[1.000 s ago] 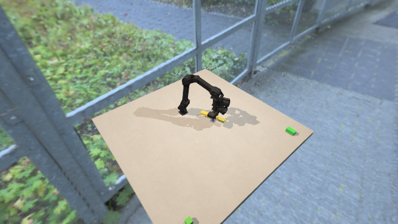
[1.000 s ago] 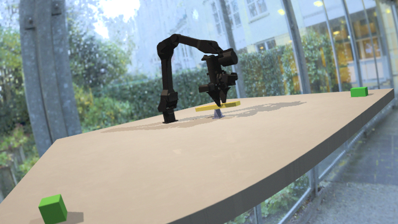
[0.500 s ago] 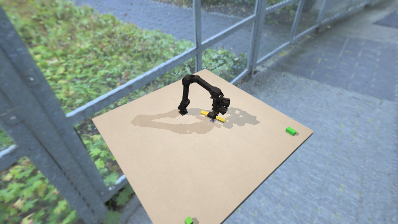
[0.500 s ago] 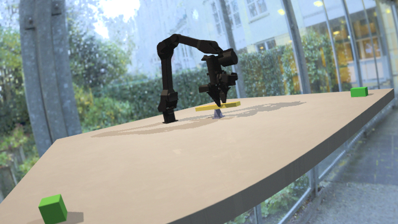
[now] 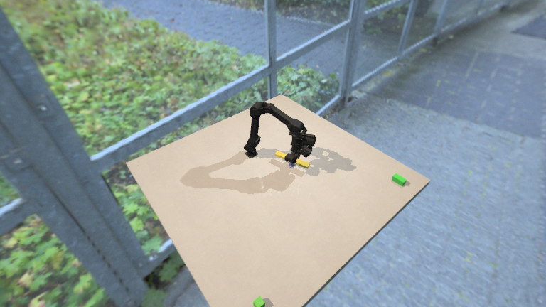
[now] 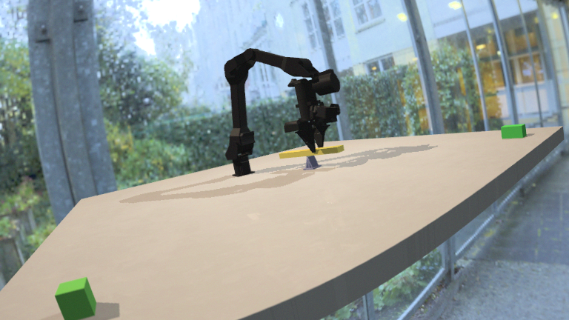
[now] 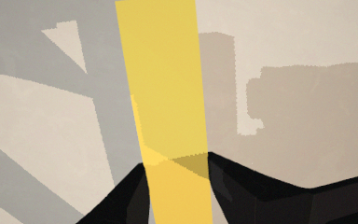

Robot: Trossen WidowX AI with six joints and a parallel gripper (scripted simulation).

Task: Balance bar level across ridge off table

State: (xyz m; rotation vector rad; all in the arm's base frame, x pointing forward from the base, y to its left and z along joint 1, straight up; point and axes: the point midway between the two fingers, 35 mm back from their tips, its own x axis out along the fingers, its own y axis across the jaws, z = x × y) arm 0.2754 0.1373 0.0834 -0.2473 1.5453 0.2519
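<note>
The yellow bar is 3 cm behind my gripper tip and 1 cm to the right of it. Also, from my gripper tip: green cube (46 cm ahead, 64 cm to the right, 3 cm below).
</note>
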